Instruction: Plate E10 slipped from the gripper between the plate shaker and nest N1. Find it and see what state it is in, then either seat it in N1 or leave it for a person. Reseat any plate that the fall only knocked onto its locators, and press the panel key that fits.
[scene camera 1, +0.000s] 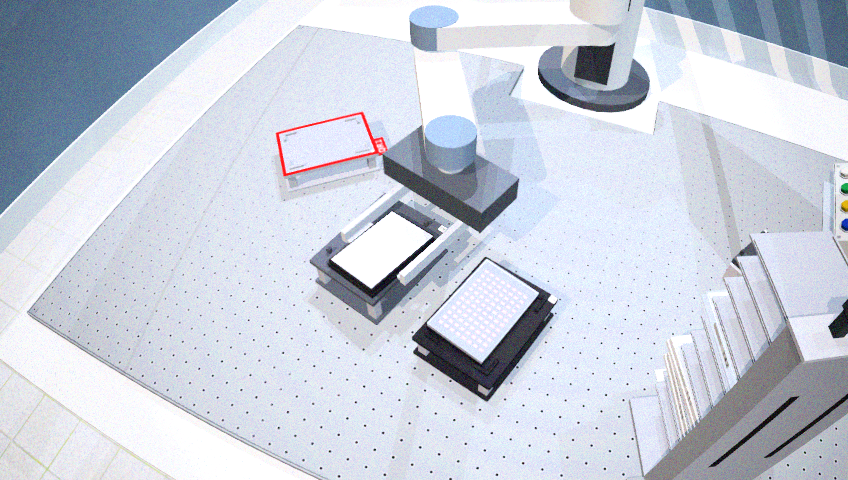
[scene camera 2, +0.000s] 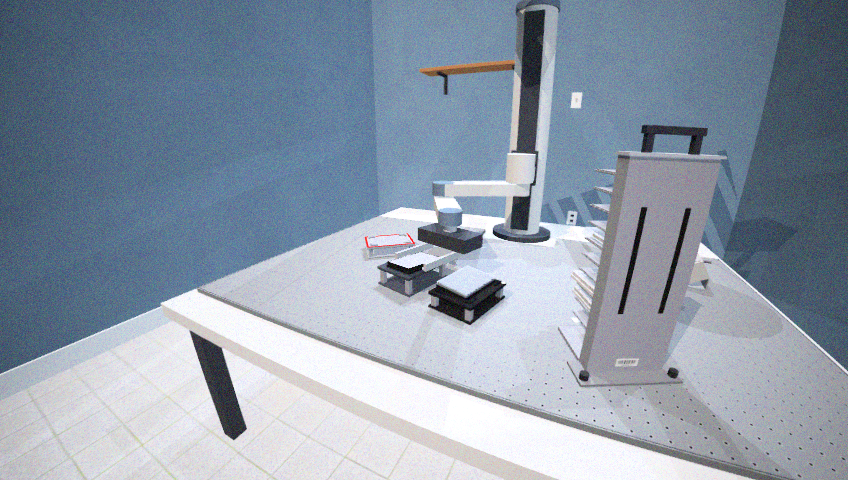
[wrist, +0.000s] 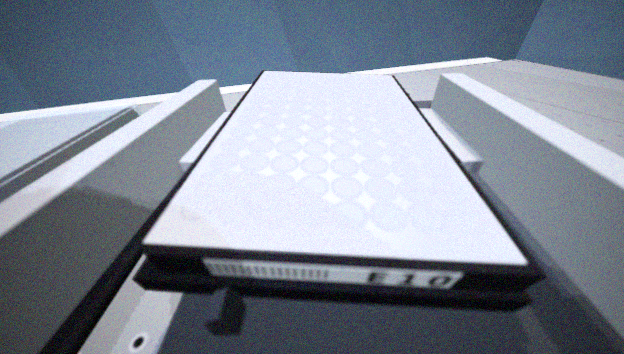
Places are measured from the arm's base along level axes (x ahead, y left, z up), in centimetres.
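Pixels of known places: gripper, fingertip midpoint: (scene camera 1: 371, 257) (scene camera 2: 409, 261) (wrist: 325, 98); arm's base, link origin: (scene camera 1: 593, 78) (scene camera 2: 520, 234).
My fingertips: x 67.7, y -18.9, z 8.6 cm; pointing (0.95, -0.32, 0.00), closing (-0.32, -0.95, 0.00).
Note:
For each thing: its top centre in the pictures, then the offset to it from my fingertips. "spot": a spot on its surface instead.
- Plate E10, top centre: (wrist: 327, 105) (scene camera 1: 382, 245) (scene camera 2: 415, 257) dz +0.5, dx -2.0, dy +0.6 cm
- dark locator knob, surface spot: (wrist: 230, 311) spot: dz -1.2, dx -7.9, dy +4.7 cm
- second plate, top centre: (scene camera 1: 484, 306) (scene camera 2: 467, 277) dz -0.8, dx +1.3, dy +16.4 cm
- red-outlined white platform, top centre: (scene camera 1: 324, 139) (scene camera 2: 389, 238) dz -2.7, dx -21.8, dy -20.3 cm
Plate E10 (scene camera 1: 389, 237) (scene camera 2: 416, 259) (wrist: 325, 200), white-topped with a dark body, lies on a dark grey raised stand (scene camera 1: 321, 262). Its front label reads E10 in the wrist view. Round wells show faintly in part of its top. My gripper (scene camera 1: 374, 257) (scene camera 2: 411, 261) (wrist: 325, 98) is shut on plate E10, a pad against each long side. A dark locator knob (wrist: 230, 311) stands below the plate's front left. A second plate (scene camera 1: 482, 309) (scene camera 2: 467, 281), pale with pinkish wells, lies on a black stand (scene camera 1: 512, 347). I cannot tell which stand is N1. The plate's underside is hidden.
A red-outlined white platform (scene camera 1: 324, 145) (scene camera 2: 389, 240) stands beyond the grey stand. A tall grey plate rack (scene camera 1: 791, 255) (scene camera 2: 654, 249) stands at the right. Coloured panel keys (scene camera 1: 844, 205) show at the right edge. The arm's dark round base (scene camera 1: 550, 77) (scene camera 2: 521, 233) stands behind.

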